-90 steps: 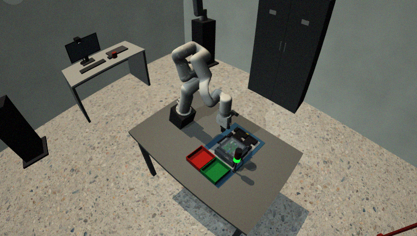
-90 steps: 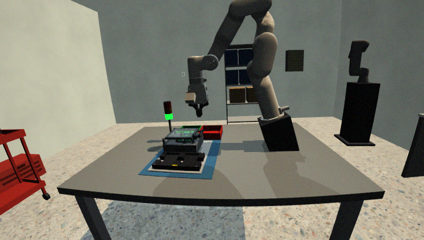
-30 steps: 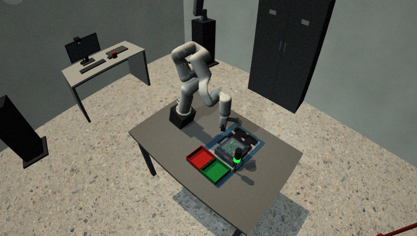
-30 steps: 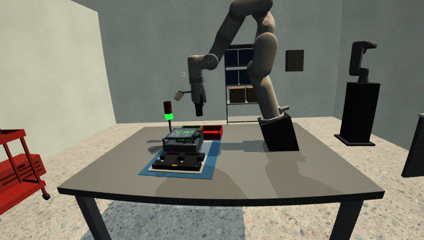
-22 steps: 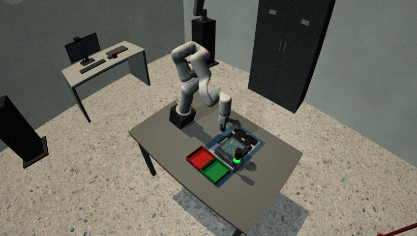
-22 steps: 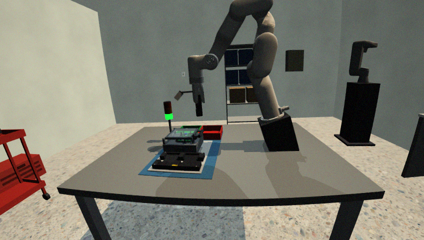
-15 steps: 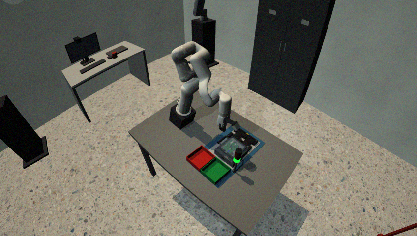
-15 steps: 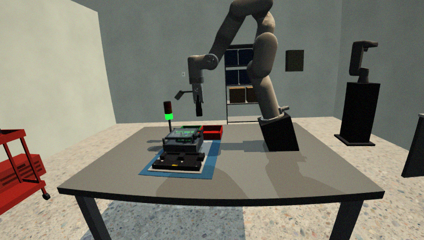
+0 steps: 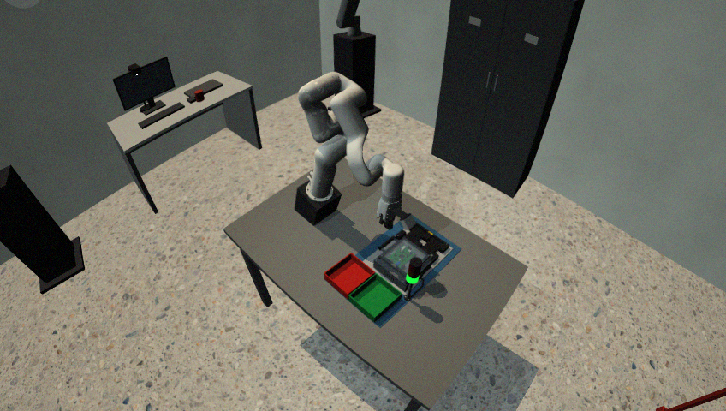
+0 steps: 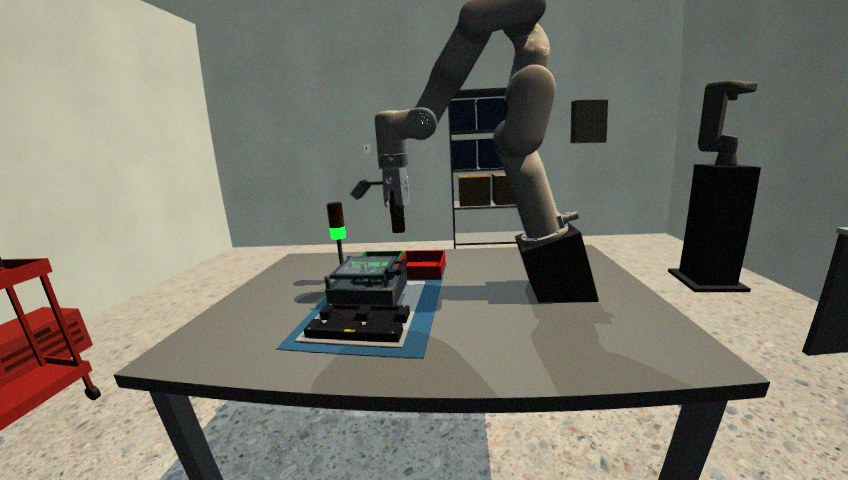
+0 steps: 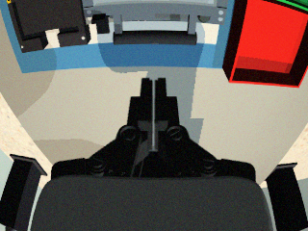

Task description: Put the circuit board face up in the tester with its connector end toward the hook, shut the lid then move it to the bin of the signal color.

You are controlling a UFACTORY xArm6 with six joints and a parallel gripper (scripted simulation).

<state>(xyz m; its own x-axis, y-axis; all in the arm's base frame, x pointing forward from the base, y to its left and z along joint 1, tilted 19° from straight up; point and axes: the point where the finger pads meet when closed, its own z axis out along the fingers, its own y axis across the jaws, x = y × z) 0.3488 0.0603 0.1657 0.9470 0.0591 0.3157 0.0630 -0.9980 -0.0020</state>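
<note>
Right now the black latch hook is 2 cm ahead of my hand, 6 cm to the left of it and 12 cm below it. Round my hand: green circuit board 8 cm ahead, 1 cm to the left, 14 cm below; then tester lid 9 cm ahead, 1 cm to the left, 12 cm below; then tester plate 9 cm ahead, 1 cm to the left, 14 cm below.
</note>
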